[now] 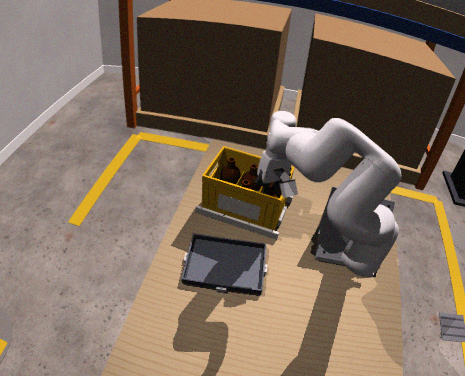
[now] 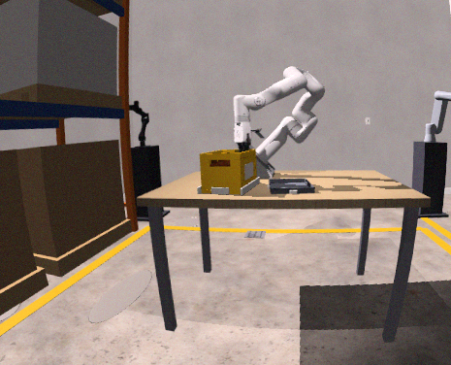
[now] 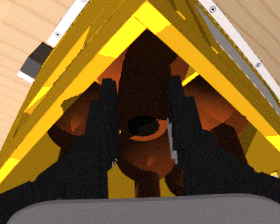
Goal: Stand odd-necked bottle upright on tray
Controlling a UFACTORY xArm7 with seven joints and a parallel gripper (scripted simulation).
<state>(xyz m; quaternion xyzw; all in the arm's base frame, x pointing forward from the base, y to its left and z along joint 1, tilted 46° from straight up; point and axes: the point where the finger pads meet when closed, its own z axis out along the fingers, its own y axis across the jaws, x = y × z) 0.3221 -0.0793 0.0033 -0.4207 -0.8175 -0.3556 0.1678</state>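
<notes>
The yellow crate is 80 mm ahead of my hand, 60 mm to the right of it and 80 mm below it. The rest, counted from my hand: dark grey tray (90 mm ahead, 220 mm to the left, 150 mm below).
</notes>
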